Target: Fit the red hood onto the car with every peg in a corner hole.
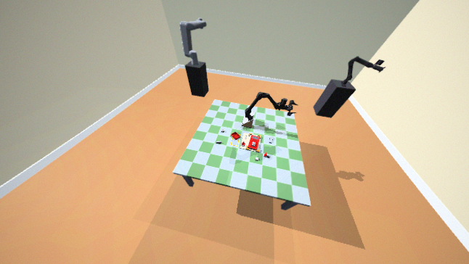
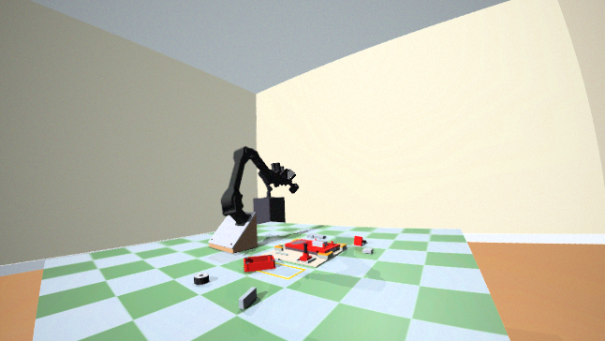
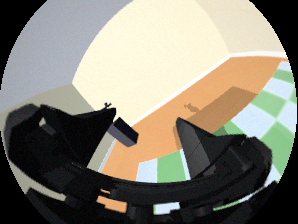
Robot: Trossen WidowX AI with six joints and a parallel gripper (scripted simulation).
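Right now the red hood is 670 mm to the right of my gripper tip, 350 mm ahead of it and 300 mm below it. Round my gripper tip: grey engine block: 440 mm ahead, 430 mm to the right, 290 mm below; black wheel: 850 mm to the right, 310 mm ahead, 300 mm below; beige jig: 460 mm to the right, 400 mm ahead, 300 mm below.
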